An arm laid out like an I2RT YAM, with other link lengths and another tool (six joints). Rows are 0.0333 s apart.
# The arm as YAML. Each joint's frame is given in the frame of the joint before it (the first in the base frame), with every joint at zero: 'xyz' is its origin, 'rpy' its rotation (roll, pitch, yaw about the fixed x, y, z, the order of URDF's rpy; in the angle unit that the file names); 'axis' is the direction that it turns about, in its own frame. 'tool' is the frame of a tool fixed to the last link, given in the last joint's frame.
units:
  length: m
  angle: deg
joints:
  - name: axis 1
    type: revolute
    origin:
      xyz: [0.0, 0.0, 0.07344]
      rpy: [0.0, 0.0, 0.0]
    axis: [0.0, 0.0, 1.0]
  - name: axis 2
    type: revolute
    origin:
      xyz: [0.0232, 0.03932, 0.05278]
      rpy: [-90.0, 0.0, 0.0]
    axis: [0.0, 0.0, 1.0]
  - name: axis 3
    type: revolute
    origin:
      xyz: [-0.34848, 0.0, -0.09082]
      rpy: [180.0, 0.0, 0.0]
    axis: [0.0, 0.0, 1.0]
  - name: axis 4
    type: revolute
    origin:
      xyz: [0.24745, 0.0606, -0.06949]
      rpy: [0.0, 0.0, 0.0]
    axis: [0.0, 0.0, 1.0]
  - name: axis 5
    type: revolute
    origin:
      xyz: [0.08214, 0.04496, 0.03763]
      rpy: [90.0, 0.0, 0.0]
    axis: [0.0, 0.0, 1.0]
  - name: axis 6
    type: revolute
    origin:
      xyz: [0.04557, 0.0, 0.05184]
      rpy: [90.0, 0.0, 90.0]
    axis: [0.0, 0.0, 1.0]
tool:
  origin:
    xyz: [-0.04, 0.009, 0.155]
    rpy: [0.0, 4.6, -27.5]
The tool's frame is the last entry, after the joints.
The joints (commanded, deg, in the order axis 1, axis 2, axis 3, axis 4, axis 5, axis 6), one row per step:
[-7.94 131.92 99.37 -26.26 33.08 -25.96]
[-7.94 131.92 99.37 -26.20 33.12 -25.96]
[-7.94 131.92 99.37 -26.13 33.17 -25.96]
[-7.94 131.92 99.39 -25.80 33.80 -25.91]
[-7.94 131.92 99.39 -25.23 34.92 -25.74]
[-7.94 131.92 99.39 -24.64 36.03 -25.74]
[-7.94 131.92 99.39 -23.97 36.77 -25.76]
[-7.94 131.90 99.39 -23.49 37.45 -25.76]
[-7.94 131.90 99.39 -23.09 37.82 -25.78]
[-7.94 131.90 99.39 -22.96 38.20 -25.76]
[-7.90 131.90 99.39 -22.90 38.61 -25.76]
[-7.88 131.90 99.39 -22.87 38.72 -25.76]
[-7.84 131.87 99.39 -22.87 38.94 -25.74]
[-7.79 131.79 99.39 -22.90 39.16 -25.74]
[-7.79 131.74 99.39 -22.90 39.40 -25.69]
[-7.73 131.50 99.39 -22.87 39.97 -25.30]
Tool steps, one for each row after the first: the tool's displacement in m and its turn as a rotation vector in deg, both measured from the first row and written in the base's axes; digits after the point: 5 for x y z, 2 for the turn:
[0.00021 -0.00016 0.00017 -0.04 -0.05 -0.02]
[0.00044 -0.00036 0.00036 -0.09 -0.12 -0.05]
[0.00123 -0.00250 0.00192 -0.66 -0.42 -0.41]
[0.00235 -0.00622 0.00450 -1.62 -0.96 -1.12]
[0.00338 -0.00992 0.00716 -2.63 -1.42 -1.72]
[0.00514 -0.01253 0.00952 -3.34 -1.98 -2.11]
[0.00620 -0.01482 0.01166 -3.96 -2.40 -2.49]
[0.00729 -0.01615 0.01302 -4.33 -2.74 -2.69]
[0.00730 -0.01733 0.01383 -4.65 -2.84 -2.92]
[0.00711 -0.01815 0.01454 -5.00 -2.85 -3.10]
[0.00714 -0.01828 0.01476 -5.09 -2.87 -3.14]
[0.00702 -0.01850 0.01539 -5.27 -2.89 -3.23]
[0.00684 -0.01862 0.01648 -5.46 -2.92 -3.31]
[0.00657 -0.01931 0.01735 -5.64 -2.97 -3.47]
[0.00655 -0.02027 0.02078 -6.01 -3.43 -4.00]

